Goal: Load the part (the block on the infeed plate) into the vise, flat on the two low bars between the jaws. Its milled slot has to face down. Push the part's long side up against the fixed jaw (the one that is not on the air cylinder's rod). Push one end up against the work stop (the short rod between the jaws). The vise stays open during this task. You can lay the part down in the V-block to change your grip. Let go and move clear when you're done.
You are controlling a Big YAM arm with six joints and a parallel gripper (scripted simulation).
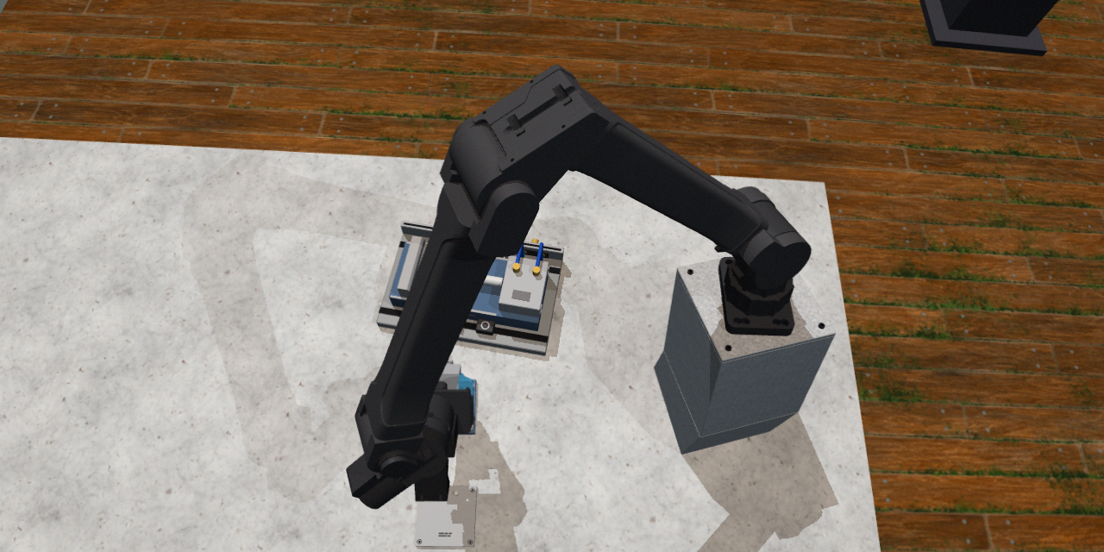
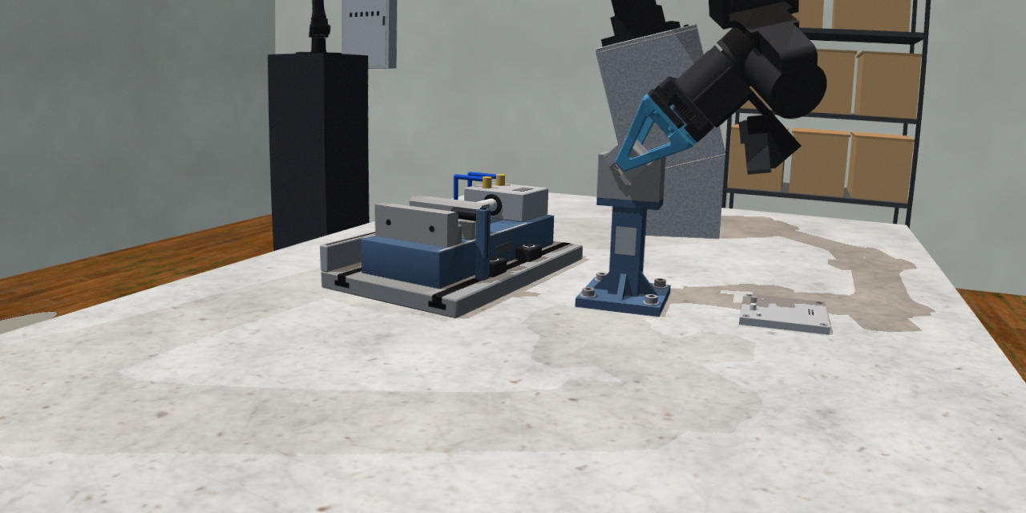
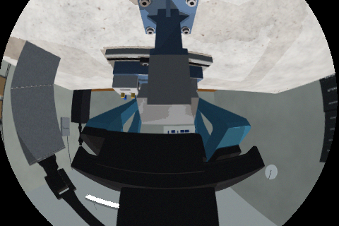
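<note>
The grey part is 10 mm below my hand. Round my hand: V-block post (100 mm below); then work stop (60 mm ahead, 170 mm to the right, 70 mm below); then blue work-stop post (60 mm ahead, 140 mm to the right, 100 mm below).
</note>
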